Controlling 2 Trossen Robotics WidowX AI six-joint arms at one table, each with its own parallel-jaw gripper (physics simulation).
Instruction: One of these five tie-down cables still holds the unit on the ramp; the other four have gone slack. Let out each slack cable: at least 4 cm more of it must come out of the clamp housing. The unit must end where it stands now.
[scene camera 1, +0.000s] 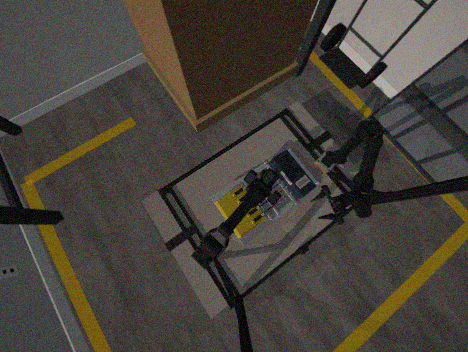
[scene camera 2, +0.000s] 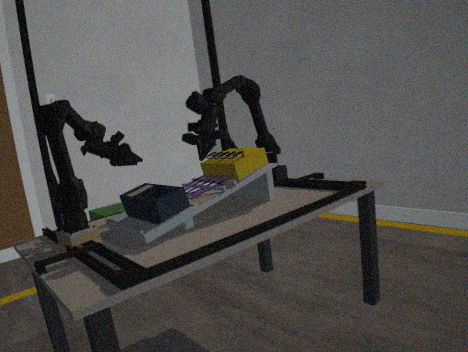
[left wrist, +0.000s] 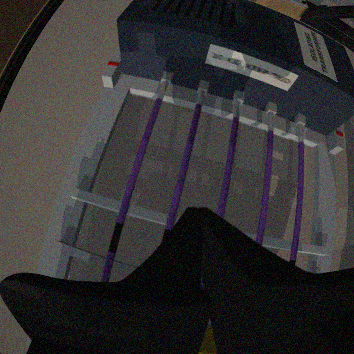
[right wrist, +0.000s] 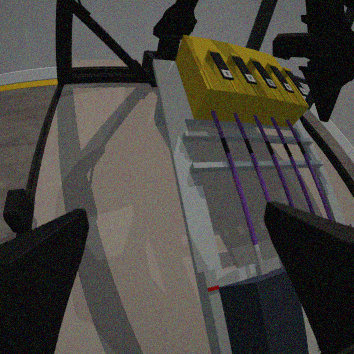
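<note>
The dark blue unit (scene camera 1: 286, 162) (scene camera 2: 155, 202) (left wrist: 140, 57) (right wrist: 270, 315) sits low on the grey ramp (scene camera 2: 172, 226) (left wrist: 100, 120) (right wrist: 189, 212). The yellow clamp housing (scene camera 1: 227, 202) (scene camera 2: 252, 162) (right wrist: 200, 90) sits at its upper end, with several black levers (right wrist: 220, 65). Purple cables (left wrist: 135, 167) (right wrist: 242, 192) run between them, some with black bands; which ones are slack I cannot tell. My left gripper (scene camera 2: 202, 156) (left wrist: 195, 216) is shut and empty, above the cables near the housing. My right gripper (scene camera 1: 324, 204) (scene camera 2: 140, 160) (right wrist: 177, 216) is open and empty, above the unit's side of the table.
A black frame (scene camera 2: 215, 251) edges the table (scene camera 2: 320, 200). A green box (scene camera 2: 105, 211) shows behind the ramp in scene camera 2. Red marks (left wrist: 113, 63) (right wrist: 213, 288) are on the ramp's sides beside the unit. A large brown cabinet (scene camera 1: 230, 55) stands beside the table.
</note>
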